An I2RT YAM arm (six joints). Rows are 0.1 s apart.
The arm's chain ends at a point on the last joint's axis. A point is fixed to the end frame.
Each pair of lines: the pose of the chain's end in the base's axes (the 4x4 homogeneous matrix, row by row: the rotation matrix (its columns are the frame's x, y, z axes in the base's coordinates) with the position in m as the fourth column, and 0 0 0 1 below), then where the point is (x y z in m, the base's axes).
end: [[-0.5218, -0.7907, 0.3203, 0.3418], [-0.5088, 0.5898, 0.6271, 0.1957], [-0.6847, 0.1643, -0.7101, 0.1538], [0, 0, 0, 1]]
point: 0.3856 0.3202 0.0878
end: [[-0.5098, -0.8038, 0.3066, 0.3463], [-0.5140, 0.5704, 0.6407, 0.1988], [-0.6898, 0.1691, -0.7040, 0.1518], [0, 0, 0, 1]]
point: 0.3873 0.3249 0.0870
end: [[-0.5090, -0.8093, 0.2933, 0.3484], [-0.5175, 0.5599, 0.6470, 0.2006], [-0.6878, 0.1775, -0.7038, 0.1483], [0, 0, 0, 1]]
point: 0.3874 0.3274 0.0836
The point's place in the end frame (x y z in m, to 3 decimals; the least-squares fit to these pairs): -0.041 0.028 0.139
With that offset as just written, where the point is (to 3 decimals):
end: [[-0.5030, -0.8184, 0.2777, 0.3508], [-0.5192, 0.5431, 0.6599, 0.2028], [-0.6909, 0.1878, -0.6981, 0.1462], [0, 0, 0, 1]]
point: 0.387 0.331 0.083
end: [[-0.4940, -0.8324, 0.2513, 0.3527], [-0.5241, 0.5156, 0.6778, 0.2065], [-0.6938, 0.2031, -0.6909, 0.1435], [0, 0, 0, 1]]
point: 0.385 0.337 0.082
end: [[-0.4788, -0.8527, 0.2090, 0.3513], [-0.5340, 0.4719, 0.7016, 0.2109], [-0.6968, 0.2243, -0.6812, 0.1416], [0, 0, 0, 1]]
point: 0.376 0.344 0.082
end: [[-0.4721, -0.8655, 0.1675, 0.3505], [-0.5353, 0.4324, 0.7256, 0.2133], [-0.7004, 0.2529, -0.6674, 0.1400], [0, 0, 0, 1]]
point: 0.369 0.348 0.083
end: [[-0.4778, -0.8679, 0.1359, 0.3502], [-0.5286, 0.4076, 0.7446, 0.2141], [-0.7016, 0.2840, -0.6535, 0.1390], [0, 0, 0, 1]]
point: 0.364 0.351 0.085
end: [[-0.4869, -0.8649, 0.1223, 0.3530], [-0.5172, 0.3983, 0.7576, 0.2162], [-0.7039, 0.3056, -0.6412, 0.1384], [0, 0, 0, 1]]
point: 0.366 0.354 0.087
